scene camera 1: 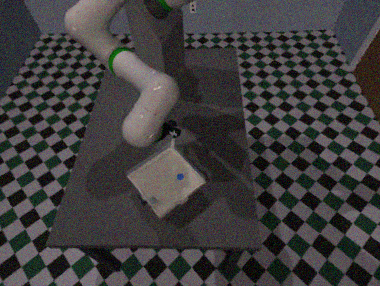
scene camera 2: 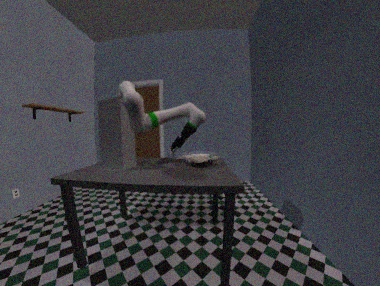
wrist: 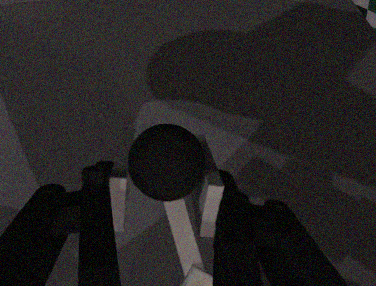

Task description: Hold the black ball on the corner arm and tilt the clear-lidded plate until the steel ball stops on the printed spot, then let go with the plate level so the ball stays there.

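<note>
The pale plate stands over the table; its tilt is too small to judge surely. A blue printed spot lies right of its middle. The grey steel ball is dim, near the plate's lower-left edge, well apart from the spot. A thin pale corner arm runs from the plate's far corner to the black ball. My gripper is shut on the black ball, one pale finger pad on either side. A bit of the plate's corner shows in the wrist view.
The grey table bears the plate and the arm's pedestal. The white robot arm reaches over from the pedestal and casts dark shadows on the table. A wall shelf hangs at the left in scene camera 2.
</note>
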